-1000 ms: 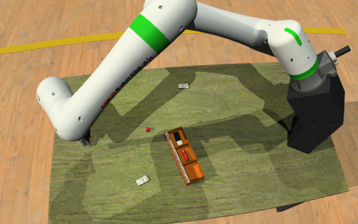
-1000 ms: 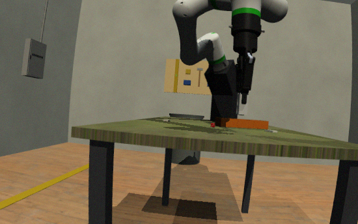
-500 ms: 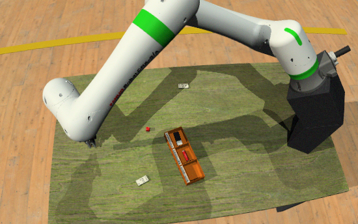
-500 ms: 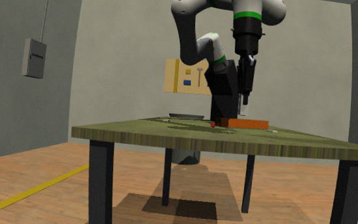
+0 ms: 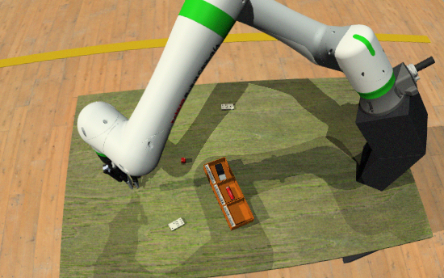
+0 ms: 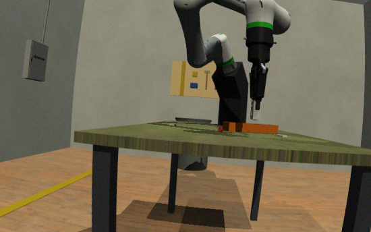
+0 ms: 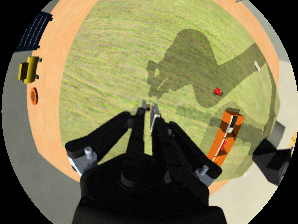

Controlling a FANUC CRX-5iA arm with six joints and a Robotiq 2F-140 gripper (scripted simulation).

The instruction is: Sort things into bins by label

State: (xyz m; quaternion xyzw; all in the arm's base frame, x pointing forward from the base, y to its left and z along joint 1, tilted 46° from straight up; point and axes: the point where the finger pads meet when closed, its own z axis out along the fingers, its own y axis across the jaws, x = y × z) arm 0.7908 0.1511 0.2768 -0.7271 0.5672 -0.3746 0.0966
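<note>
The red cylinder lies 33 cm behind my hand, 5 cm to the left of it and 8 cm below it. The rest, counted from my hand: black-and-white block (31 cm behind, 2 cm to the right, 8 cm below); small red cube (18 cm behind, 10 cm to the right, 9 cm below); small brass ring (3 cm below).
</note>
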